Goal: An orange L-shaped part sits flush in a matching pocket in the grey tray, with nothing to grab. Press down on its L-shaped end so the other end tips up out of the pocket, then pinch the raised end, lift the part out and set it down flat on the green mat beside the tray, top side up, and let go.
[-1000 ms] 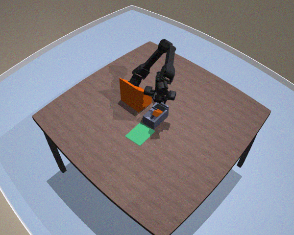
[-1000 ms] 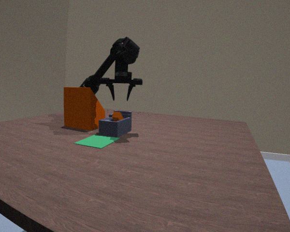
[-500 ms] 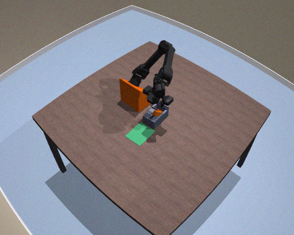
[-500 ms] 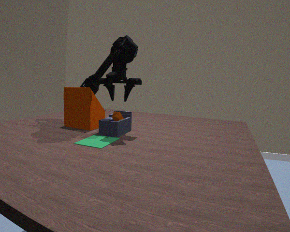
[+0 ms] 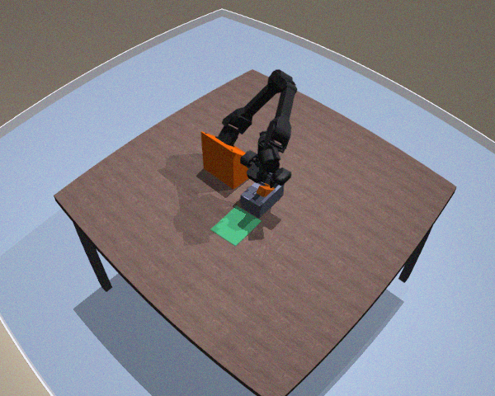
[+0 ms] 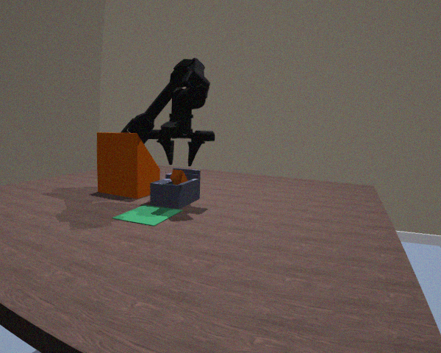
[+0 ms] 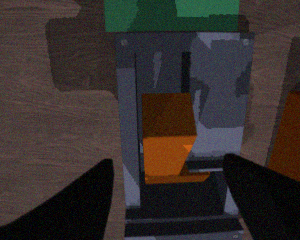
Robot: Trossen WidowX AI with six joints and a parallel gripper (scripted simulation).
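My gripper tip is now 2 cm past the orange L-shaped part, 3 cm to the right of it and 7 cm above it. Round my gripper tip: green mat 15 cm to the right, 12 cm below; grey tray 2 cm behind, 1 cm to the left, 12 cm below.
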